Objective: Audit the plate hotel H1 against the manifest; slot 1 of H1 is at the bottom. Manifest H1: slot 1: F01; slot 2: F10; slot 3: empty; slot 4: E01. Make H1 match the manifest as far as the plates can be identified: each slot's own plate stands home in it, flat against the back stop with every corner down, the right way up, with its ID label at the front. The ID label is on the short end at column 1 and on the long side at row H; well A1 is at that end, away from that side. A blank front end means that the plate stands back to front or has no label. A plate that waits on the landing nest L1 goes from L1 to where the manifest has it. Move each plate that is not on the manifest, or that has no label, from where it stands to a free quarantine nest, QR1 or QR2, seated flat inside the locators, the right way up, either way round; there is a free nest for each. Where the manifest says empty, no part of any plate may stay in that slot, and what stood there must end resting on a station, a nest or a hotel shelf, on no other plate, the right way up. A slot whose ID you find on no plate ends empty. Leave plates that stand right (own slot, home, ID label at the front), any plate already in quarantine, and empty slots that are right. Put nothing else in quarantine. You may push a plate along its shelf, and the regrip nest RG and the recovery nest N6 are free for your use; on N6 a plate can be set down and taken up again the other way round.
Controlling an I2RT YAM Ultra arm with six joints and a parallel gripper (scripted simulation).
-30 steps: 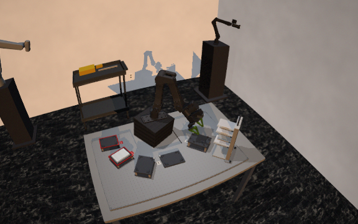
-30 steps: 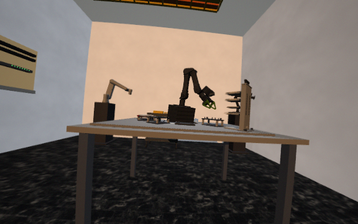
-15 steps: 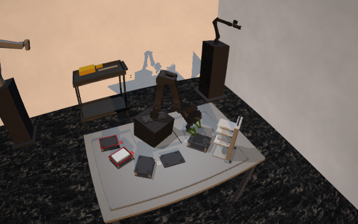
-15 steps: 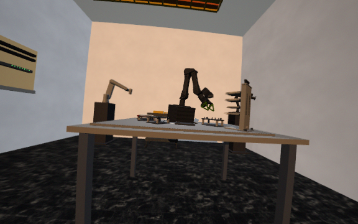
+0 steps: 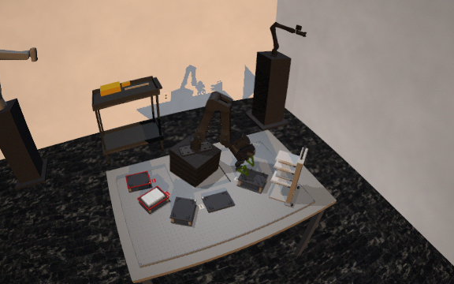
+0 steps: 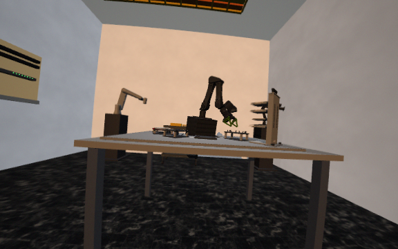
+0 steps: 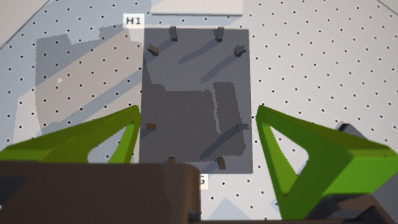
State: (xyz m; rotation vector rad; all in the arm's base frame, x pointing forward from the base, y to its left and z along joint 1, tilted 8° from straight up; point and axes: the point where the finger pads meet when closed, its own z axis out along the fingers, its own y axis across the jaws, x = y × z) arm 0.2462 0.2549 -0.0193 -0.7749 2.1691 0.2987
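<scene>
My gripper is now 16 cm short of the white plate, 13 cm to the right of it and 1 cm below it. From my hand the other things lie so: A1 mark: 7 cm behind, 5 cm below, 1 cm to the left; dark regrip nest: 6 cm below, 2 cm to the left, 2 cm ahead; RG tag: 11 cm below, 6 cm behind, 5 cm to the right.
</scene>
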